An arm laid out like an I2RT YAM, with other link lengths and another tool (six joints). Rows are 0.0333 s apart.
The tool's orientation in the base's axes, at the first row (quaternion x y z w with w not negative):
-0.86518, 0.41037, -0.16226, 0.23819
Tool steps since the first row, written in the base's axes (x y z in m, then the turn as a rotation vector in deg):
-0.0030, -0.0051, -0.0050, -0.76, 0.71, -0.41
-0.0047, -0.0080, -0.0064, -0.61, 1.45, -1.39
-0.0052, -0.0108, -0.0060, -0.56, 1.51, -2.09
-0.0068, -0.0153, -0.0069, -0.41, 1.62, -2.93
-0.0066, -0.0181, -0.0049, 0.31, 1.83, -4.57
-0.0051, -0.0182, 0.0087, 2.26, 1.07, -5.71
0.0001, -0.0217, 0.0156, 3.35, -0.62, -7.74
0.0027, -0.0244, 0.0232, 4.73, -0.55, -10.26
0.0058, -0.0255, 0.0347, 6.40, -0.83, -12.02
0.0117, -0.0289, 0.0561, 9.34, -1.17, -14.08
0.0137, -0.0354, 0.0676, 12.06, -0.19, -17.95
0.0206, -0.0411, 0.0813, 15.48, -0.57, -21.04
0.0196, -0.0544, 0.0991, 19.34, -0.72, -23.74
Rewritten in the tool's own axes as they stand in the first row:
0.0018, 0.0074, 0.0013, -1.06, 0.31, 0.18
0.0029, 0.0109, 0.0009, -1.63, 0.35, 1.27
0.0048, 0.0125, -0.0005, -1.71, 0.66, 1.90
0.0073, 0.0165, -0.0018, -1.78, 0.97, 2.70
0.0098, 0.0168, -0.0041, -1.64, 1.29, 4.47
0.0120, 0.0085, -0.0148, 0.05, 1.10, 6.14
0.0185, 0.0034, -0.0190, 1.87, 2.44, 7.88
0.0228, -0.0009, -0.0249, 2.45, 2.90, 10.65
0.0266, -0.0086, -0.0333, 3.54, 2.96, 12.84
0.0347, -0.0221, -0.0493, 5.42, 2.41, 15.86
0.0420, -0.0261, -0.0597, 5.98, 2.26, 20.66
0.0519, -0.0348, -0.0694, 8.11, 1.99, 24.76
0.0633, -0.0365, -0.0885, 10.35, 1.10, 28.81

